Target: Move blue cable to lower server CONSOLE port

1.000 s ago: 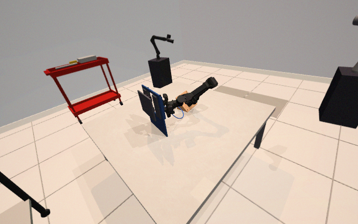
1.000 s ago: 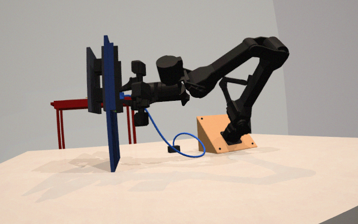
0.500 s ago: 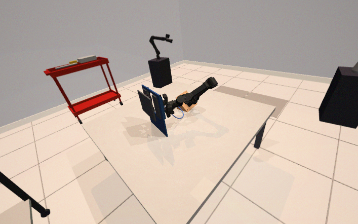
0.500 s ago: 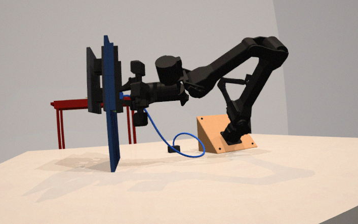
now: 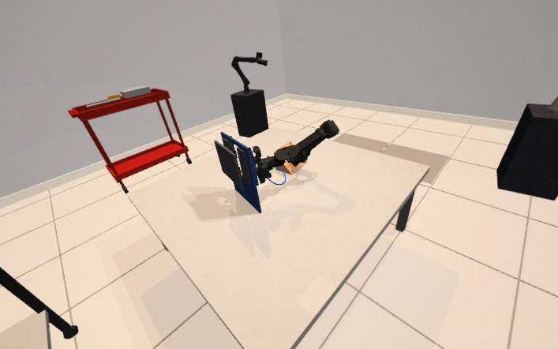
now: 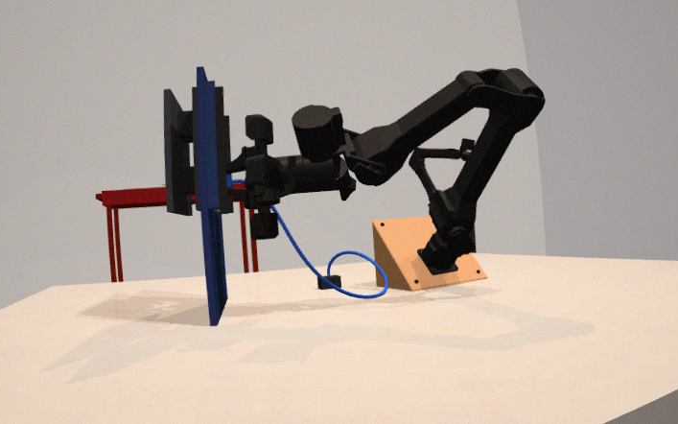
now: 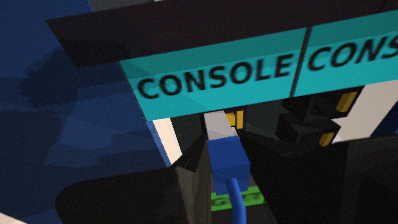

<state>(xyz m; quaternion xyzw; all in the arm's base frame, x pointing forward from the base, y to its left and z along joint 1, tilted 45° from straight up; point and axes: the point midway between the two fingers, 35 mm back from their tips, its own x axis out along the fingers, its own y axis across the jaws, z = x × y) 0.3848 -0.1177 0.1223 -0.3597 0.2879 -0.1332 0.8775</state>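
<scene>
The blue plug lies right at my gripper tip. Also, from my gripper tip: black block 26 cm behind, 19 cm below, 13 cm to the right.
</scene>
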